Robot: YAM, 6 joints.
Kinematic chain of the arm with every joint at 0, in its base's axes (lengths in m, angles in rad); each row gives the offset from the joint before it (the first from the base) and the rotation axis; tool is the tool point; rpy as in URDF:
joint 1: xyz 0 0 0.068 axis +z
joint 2: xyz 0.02 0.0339 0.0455 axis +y
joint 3: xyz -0.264 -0.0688 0 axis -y
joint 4: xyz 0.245 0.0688 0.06 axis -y
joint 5: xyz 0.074 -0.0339 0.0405 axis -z
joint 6: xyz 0.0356 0 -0.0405 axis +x
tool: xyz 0 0 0 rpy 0 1.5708 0
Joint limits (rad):
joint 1: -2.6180..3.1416
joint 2: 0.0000..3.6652
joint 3: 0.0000..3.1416
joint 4: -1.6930..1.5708
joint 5: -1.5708..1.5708
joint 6: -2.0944..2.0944
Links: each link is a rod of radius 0.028 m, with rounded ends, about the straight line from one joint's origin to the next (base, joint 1, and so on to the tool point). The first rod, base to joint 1, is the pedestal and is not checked.
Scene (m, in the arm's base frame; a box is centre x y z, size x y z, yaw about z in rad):
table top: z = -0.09
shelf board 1: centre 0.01 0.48 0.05 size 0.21 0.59 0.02 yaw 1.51
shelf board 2: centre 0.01 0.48 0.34 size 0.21 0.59 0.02 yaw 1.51
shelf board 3: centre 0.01 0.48 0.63 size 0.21 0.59 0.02 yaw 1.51
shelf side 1: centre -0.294 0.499 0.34 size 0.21 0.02 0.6 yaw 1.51
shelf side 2: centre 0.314 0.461 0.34 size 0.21 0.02 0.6 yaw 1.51
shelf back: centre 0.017 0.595 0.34 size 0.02 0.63 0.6 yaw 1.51
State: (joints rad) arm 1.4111 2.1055 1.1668 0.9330 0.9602 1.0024
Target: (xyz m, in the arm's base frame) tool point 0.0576 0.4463 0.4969
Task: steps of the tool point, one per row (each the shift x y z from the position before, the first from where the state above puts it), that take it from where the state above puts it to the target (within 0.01 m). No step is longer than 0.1 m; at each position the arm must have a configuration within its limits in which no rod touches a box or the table.
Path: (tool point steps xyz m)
1: -0.0005 -0.0605 0.0101
2: -0.0040 -0.0644 0.0001
3: -0.0071 -0.0659 -0.0102
4: -0.0035 0.0393 0.0709
5: -0.0093 0.0196 0.0806
6: -0.0132 -0.0025 0.0846
7: -0.0145 -0.0256 0.0829
8: 0.0035 0.0598 0.0141
9: 0.0036 0.0592 -0.0001
10: 0.0035 0.0555 -0.0140

